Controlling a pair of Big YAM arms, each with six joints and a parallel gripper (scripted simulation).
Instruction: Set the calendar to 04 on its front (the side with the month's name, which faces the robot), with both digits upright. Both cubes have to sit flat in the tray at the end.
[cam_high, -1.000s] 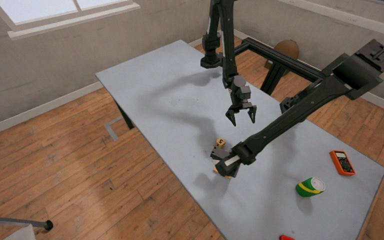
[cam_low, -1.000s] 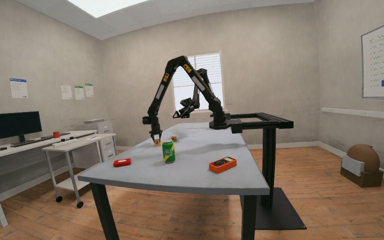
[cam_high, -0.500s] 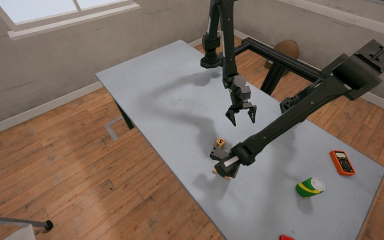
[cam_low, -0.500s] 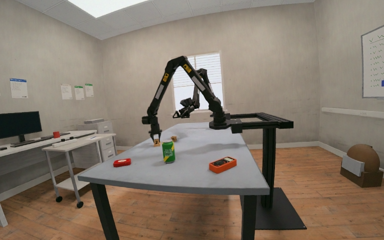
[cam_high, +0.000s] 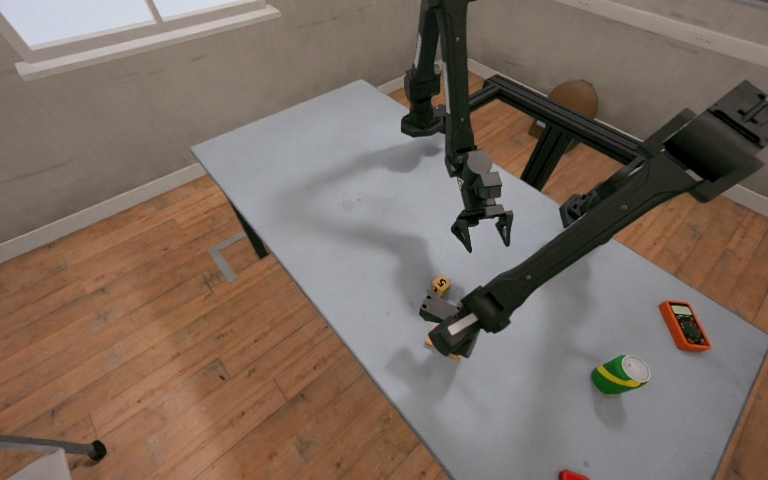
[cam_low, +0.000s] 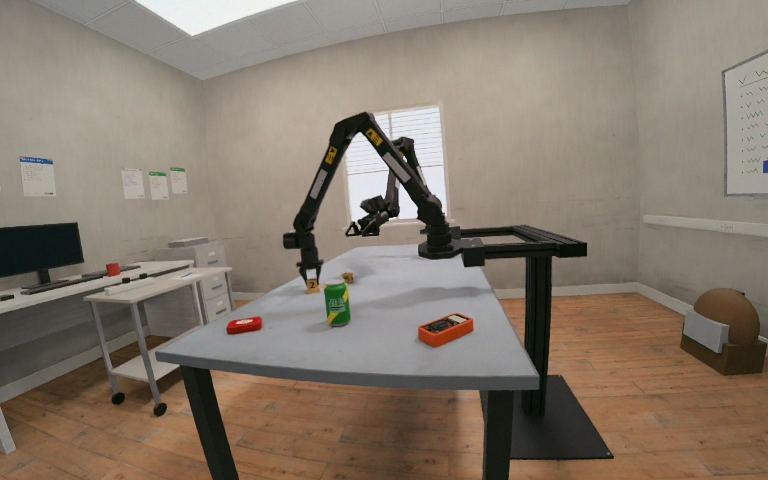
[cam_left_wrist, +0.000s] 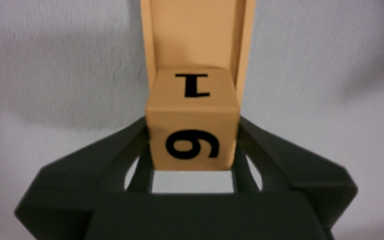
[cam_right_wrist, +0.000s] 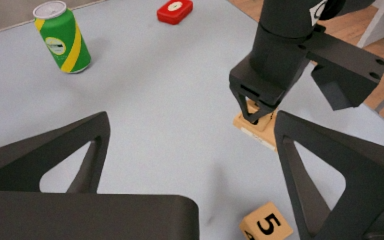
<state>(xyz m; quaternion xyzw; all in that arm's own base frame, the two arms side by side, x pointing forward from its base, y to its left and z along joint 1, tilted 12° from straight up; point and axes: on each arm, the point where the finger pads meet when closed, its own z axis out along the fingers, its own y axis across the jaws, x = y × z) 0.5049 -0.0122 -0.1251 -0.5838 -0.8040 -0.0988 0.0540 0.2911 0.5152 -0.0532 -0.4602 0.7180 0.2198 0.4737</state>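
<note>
Right now my left hand is 30 mm to the left of the wooden calendar tray and 20 mm above it. The rest, counted from my left hand: orange multimeter (490 mm behind, 390 mm to the left, 20 mm below); red tin (60 mm ahead, 370 mm to the left, 20 mm below); green can (200 mm behind, 310 mm to the left, 30 mm above).
</note>
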